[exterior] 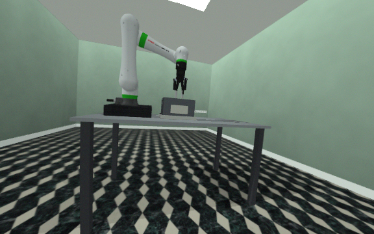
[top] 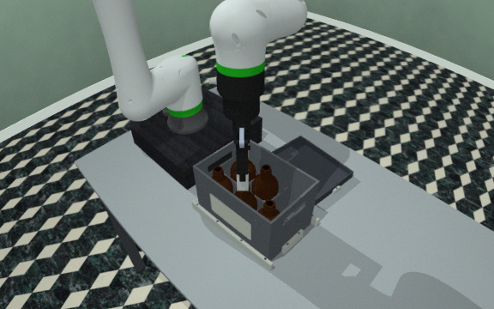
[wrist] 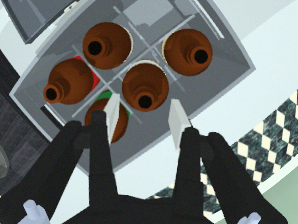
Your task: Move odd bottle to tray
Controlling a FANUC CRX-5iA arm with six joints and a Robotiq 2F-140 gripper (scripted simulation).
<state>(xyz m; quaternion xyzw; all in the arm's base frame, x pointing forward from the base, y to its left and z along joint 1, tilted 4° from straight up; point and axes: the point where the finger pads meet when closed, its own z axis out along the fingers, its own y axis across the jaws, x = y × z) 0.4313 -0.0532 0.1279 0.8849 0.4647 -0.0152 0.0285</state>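
Now: hand 13 cm above the brown bottle. From my hand the other things lie so: glass bottle (13 cm below, 10 cm behind, 7 cm to the left); crate (13 cm below, 4 cm to the left, 1 cm behind); dark grey tray (30 cm to the left, 20 cm below, 6 cm behind).
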